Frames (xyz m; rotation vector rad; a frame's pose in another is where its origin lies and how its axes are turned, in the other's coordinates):
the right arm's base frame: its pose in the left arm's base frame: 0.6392 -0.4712 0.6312 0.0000 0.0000 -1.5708
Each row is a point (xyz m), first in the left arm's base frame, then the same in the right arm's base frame.
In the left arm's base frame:
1: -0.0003 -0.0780 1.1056
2: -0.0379 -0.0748 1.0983
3: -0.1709 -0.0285 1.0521
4: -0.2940 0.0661 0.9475
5: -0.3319 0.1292 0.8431
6: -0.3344 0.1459 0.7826
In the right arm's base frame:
1: -0.3932 -0.6395 0.4744
2: -0.3964 -0.6771 0.4671
3: -0.4427 -0.8101 0.4209
4: -0.5373 -0.9332 0.3163
5: -0.6004 -0.9711 0.2119
6: -0.6171 -0.9736 0.1514

